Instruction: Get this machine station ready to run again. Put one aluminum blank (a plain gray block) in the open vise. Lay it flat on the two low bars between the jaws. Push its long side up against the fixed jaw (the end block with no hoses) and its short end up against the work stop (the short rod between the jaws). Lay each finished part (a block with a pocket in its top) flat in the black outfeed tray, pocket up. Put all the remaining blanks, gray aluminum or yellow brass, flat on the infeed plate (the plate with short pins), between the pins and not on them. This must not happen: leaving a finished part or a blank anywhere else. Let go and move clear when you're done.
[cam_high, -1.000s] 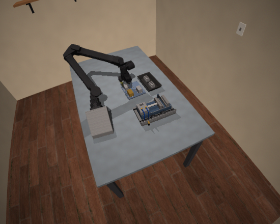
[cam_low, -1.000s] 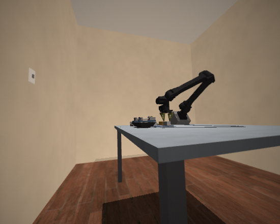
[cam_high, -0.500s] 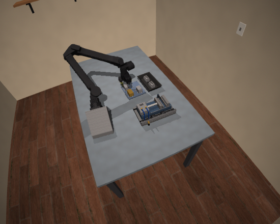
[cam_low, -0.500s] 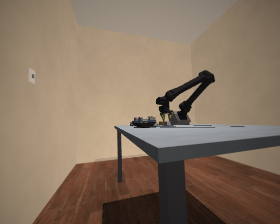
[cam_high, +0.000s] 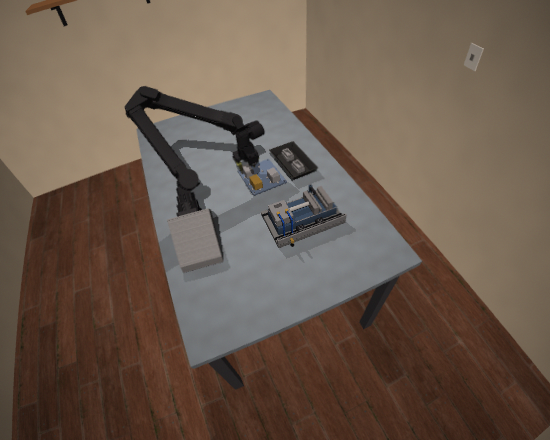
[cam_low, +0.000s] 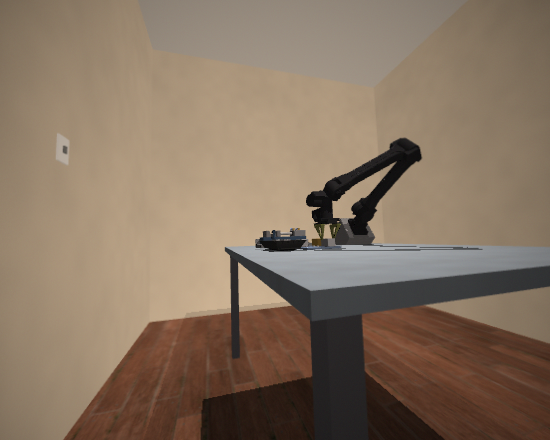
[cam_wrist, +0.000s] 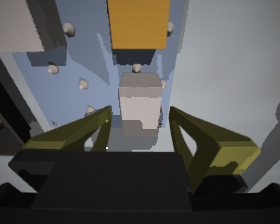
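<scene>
The yellow brass blank is 2 cm ahead of my hand, 9 cm to the right of it and 2 cm below it. The rest, counted from my hand: blue vise base: 16 cm ahead, 33 cm to the right, 1 cm below.
</scene>
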